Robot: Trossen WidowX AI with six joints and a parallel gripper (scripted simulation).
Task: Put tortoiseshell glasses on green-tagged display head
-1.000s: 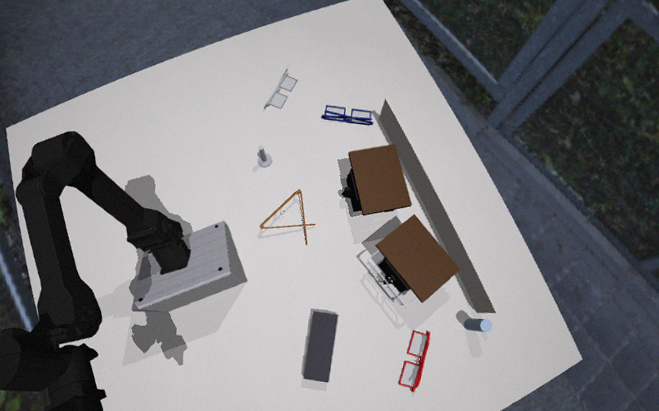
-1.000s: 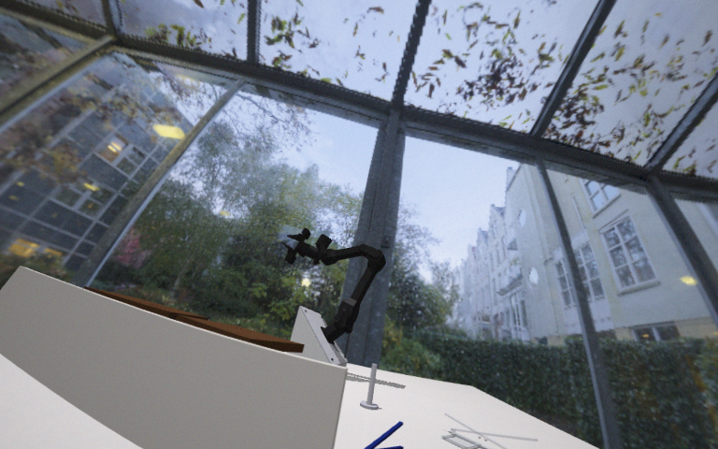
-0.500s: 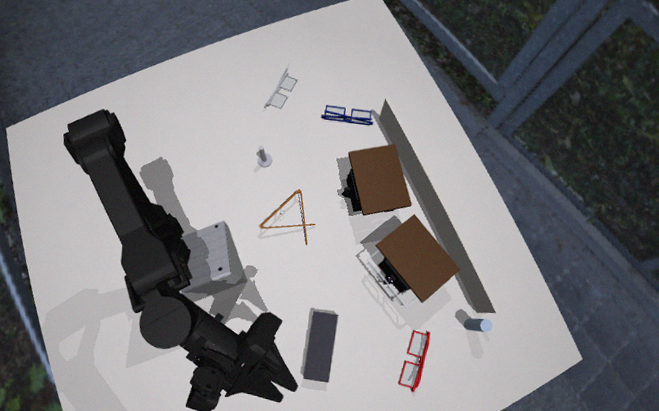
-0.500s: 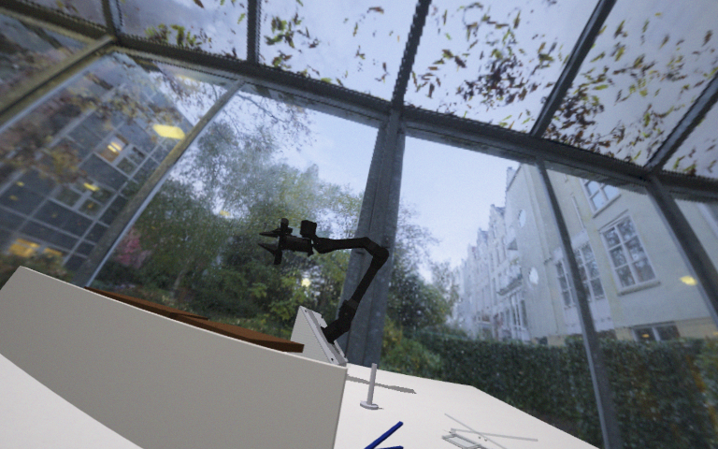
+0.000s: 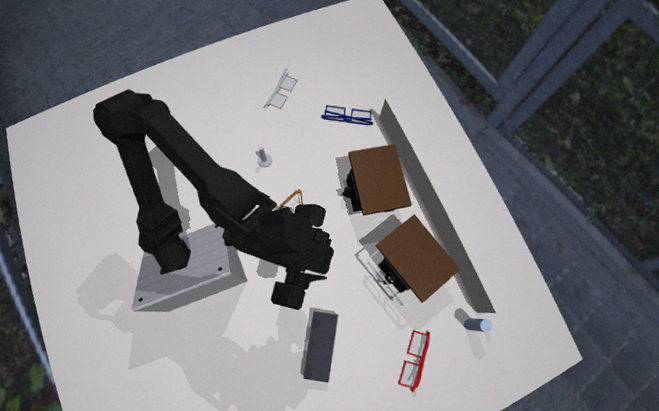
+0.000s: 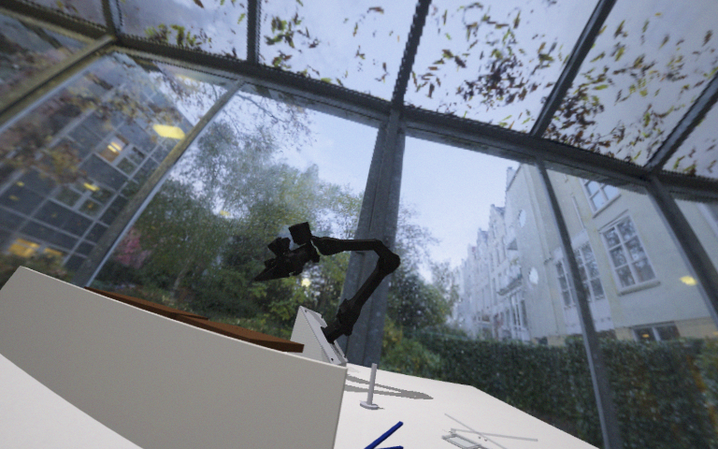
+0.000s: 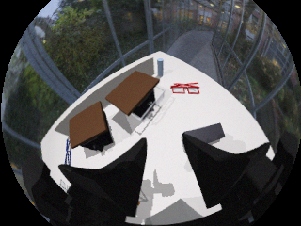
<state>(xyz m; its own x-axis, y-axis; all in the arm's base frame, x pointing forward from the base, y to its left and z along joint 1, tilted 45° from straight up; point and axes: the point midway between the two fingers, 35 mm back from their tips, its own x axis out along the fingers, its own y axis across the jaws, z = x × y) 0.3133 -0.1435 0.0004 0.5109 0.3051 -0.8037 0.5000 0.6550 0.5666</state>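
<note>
My gripper tip is 70 mm past the peg, 350 mm to the right of it and 200 mm above it. The rest, counted from my gripper tip: dark box 60 mm behind, 160 mm to the right, 210 mm below; then long panel 320 mm ahead, 90 mm to the left, 170 mm below; then brown-topped display head 160 mm ahead, 180 mm to the left, 170 mm below.
</note>
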